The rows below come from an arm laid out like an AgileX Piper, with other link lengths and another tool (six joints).
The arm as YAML. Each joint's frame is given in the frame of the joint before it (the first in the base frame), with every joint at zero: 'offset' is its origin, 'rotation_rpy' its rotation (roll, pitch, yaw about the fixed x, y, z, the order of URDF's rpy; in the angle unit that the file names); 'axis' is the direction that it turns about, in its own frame. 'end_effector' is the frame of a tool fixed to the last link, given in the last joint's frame.
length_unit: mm
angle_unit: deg
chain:
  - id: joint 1
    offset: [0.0, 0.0, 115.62]
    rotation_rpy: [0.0, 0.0, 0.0]
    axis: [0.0, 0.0, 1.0]
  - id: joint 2
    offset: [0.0, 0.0, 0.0]
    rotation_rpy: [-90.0, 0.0, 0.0]
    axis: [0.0, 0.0, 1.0]
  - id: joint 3
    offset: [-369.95, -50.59, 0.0]
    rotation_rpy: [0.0, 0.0, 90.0]
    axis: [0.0, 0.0, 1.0]
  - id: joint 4
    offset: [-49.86, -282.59, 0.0]
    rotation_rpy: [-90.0, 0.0, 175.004]
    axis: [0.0, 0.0, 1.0]
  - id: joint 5
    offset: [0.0, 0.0, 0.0]
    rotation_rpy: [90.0, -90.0, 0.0]
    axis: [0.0, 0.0, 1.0]
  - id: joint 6
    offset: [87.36, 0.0, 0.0]
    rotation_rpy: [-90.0, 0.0, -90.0]
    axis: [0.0, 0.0, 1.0]
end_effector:
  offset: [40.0, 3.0, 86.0]
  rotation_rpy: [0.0, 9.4, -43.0]
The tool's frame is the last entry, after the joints.
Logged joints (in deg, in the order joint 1, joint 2, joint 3, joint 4, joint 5, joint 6), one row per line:
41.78 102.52 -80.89 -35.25 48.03 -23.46
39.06 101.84 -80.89 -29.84 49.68 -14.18
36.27 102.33 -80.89 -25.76 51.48 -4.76
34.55 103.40 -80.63 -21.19 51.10 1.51
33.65 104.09 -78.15 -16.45 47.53 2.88
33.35 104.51 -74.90 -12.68 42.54 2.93
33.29 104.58 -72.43 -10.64 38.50 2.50
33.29 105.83 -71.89 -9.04 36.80 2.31
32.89 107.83 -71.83 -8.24 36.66 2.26
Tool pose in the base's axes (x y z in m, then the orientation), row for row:
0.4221 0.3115 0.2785 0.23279 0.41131 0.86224 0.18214
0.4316 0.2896 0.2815 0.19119 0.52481 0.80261 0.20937
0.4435 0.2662 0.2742 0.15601 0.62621 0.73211 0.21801
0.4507 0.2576 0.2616 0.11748 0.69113 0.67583 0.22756
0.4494 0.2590 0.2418 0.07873 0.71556 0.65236 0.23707
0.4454 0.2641 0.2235 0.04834 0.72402 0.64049 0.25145
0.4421 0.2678 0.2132 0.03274 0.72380 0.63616 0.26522
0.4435 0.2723 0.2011 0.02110 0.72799 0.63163 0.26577
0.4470 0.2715 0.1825 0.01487 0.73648 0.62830 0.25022
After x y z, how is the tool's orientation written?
As a quaternion, w x y z.
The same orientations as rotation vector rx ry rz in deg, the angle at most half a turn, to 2 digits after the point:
64.74 135.72 28.67
84.45 129.16 33.69
102.74 120.11 35.77
115.88 113.32 38.15
122.72 111.88 40.66
126.46 111.87 43.92
127.64 112.18 46.77
129.31 112.19 47.21
131.33 112.04 44.62

